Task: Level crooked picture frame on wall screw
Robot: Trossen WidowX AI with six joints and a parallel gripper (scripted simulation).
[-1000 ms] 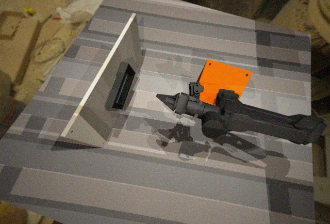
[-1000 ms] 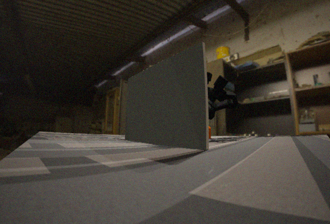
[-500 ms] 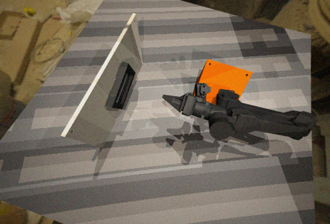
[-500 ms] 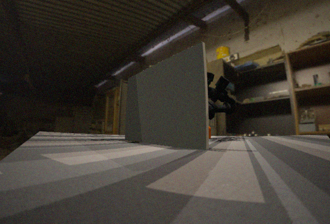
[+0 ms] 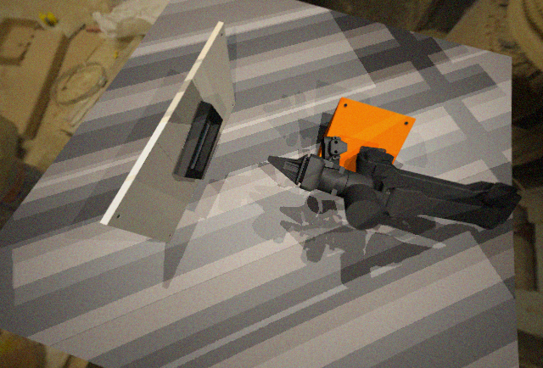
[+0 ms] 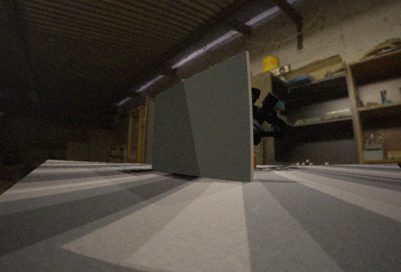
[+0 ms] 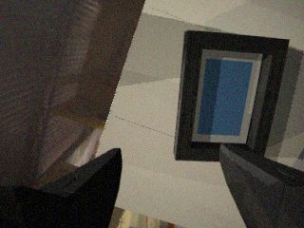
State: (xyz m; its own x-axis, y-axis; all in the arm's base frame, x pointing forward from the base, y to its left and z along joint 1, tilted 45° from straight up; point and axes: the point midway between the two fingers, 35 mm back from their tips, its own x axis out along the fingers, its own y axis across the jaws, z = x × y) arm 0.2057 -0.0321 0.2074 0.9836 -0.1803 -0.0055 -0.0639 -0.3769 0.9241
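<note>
Now: gripper tip 18 cm short of the picture frame, 9 cm above it and 4 cm to the left of it. Round my gripper tip: grey wall panel 19 cm ahead, 9 cm below, 4 cm to the right.
</note>
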